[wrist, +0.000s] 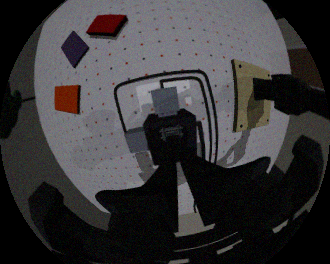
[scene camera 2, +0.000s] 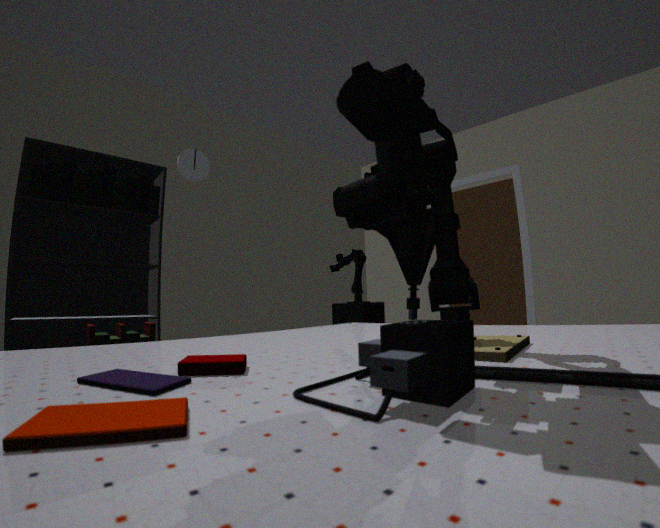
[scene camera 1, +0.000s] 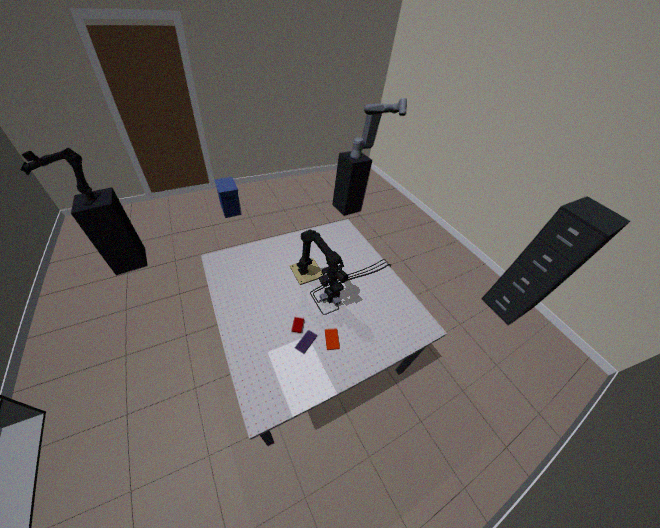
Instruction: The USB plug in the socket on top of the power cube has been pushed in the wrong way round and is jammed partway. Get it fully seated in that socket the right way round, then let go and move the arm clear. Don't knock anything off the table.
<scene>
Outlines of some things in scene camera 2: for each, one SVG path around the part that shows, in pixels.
The gripper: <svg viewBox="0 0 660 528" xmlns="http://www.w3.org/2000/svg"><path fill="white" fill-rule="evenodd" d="M399 146L387 149L378 155L377 165L370 166L371 173L364 173L364 179L344 187L338 187L333 193L333 206L337 216L346 218L349 228L373 229L385 236L394 251L409 286L418 286L422 283L433 253L433 247L439 235L460 229L461 226L458 214L443 205L426 209L428 205L436 203L436 195L429 192L426 173L432 171L431 164L424 159L422 150L412 146Z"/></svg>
An orange tile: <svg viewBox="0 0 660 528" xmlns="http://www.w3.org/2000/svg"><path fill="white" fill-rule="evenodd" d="M188 399L184 397L163 400L47 406L3 438L3 451L63 449L184 438L188 432Z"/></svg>
</scene>
